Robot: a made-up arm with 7 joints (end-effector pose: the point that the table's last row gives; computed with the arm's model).
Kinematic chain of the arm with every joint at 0, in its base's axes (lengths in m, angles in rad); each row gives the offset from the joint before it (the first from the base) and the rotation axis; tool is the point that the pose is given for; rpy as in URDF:
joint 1: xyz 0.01 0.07 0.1 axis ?
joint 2: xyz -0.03 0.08 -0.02 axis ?
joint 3: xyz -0.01 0 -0.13 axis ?
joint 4: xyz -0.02 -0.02 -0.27 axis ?
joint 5: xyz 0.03 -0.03 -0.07 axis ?
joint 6: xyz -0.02 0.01 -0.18 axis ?
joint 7: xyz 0 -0.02 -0.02 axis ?
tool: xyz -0.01 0.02 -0.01 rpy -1.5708 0 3.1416
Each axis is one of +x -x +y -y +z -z.
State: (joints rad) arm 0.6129 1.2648 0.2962 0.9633 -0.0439 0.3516 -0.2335
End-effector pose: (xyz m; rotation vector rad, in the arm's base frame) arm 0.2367 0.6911 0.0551 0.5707 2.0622 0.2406
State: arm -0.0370 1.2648 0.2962 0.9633 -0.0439 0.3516 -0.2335
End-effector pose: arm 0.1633 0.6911 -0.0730 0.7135 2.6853 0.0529
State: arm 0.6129 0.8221 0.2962 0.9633 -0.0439 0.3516 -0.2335
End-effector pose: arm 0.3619 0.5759 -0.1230 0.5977 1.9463 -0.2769
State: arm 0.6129 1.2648 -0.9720 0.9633 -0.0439 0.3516 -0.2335
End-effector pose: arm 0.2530 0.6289 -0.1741 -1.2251 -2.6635 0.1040
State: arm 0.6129 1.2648 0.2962 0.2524 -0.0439 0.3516 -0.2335
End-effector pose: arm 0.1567 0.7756 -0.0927 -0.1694 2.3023 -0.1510
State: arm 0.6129 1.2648 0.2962 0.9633 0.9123 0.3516 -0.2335
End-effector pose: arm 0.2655 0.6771 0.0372 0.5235 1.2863 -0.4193
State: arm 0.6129 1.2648 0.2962 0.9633 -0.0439 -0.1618 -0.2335
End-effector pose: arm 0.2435 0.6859 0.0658 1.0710 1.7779 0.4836
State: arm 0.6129 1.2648 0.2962 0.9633 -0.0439 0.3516 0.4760
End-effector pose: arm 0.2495 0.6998 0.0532 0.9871 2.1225 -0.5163
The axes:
joint 1: -y
joint 2: +x
joint 3: +z
joint 4: -y
joint 5: +z
joint 6: +y
joint 7: -x

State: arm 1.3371 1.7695 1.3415 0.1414 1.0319 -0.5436 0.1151
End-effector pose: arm -0.1169 0.8098 0.1533 0.1456 -0.5606 0.8415
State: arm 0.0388 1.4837 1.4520 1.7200 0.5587 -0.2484 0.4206
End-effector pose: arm 0.0503 0.5177 0.3058 2.0097 0.8787 0.8403
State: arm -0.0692 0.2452 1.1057 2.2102 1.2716 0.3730 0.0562
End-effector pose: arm 0.1199 0.3376 -0.1167 0.9253 0.3986 -0.7277
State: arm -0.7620 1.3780 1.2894 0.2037 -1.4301 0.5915 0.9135
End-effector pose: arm -0.0762 0.8174 0.0467 1.0675 -2.2453 0.7445
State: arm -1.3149 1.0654 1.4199 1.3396 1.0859 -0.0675 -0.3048
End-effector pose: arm -0.0077 0.6636 0.0271 0.6623 1.7522 -0.2018
